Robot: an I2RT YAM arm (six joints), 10 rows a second.
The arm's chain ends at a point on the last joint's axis. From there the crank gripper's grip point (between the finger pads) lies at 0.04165 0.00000 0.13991 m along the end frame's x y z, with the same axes.
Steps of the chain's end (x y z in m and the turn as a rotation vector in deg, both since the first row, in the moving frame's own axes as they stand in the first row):
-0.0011, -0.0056, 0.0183, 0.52, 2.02, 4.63
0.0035, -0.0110, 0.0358, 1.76, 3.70, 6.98
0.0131, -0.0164, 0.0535, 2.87, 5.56, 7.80
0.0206, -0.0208, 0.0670, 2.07, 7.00, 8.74
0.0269, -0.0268, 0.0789, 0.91, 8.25, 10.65
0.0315, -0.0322, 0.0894, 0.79, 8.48, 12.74
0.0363, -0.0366, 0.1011, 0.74, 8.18, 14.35
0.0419, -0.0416, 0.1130, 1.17, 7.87, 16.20
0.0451, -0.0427, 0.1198, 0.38, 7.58, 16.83
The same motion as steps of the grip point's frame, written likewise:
0.0037, -0.0033, 0.0168, 0.52, 2.02, 4.63
0.0124, -0.0096, 0.0328, 1.76, 3.70, 6.98
0.0265, -0.0167, 0.0488, 2.87, 5.56, 7.80
0.0372, -0.0181, 0.0609, 2.07, 7.00, 8.74
0.0459, -0.0194, 0.0716, 0.91, 8.25, 10.65
0.0507, -0.0226, 0.0818, 0.79, 8.48, 12.74
0.0545, -0.0256, 0.0939, 0.74, 8.18, 14.35
0.0592, -0.0301, 0.1062, 1.17, 7.87, 16.20
0.0613, -0.0289, 0.1132, 0.38, 7.58, 16.83

